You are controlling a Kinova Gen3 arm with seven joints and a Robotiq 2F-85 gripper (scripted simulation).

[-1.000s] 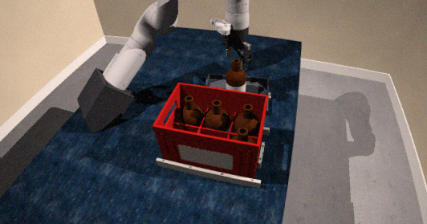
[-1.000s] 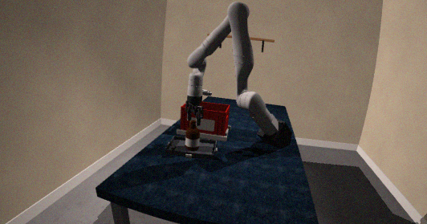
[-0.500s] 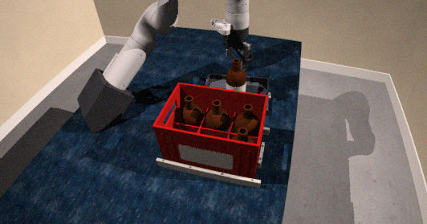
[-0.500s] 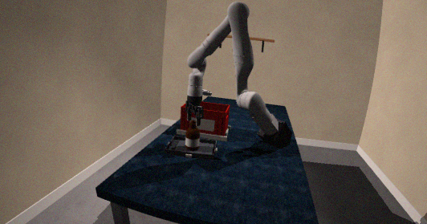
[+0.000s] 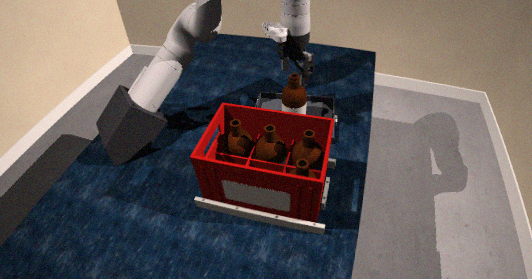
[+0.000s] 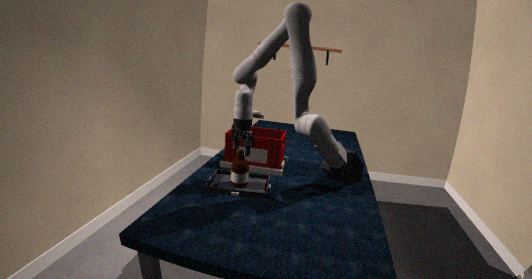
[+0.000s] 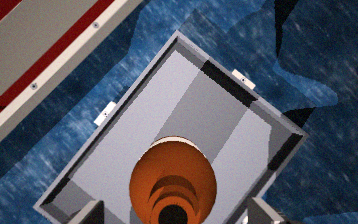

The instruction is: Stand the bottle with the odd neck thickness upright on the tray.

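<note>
Now: the grey tray 150 mm below my hand. Also, from my hand: crate 90 mm ahead, 260 mm to the right, 80 mm below.
</note>
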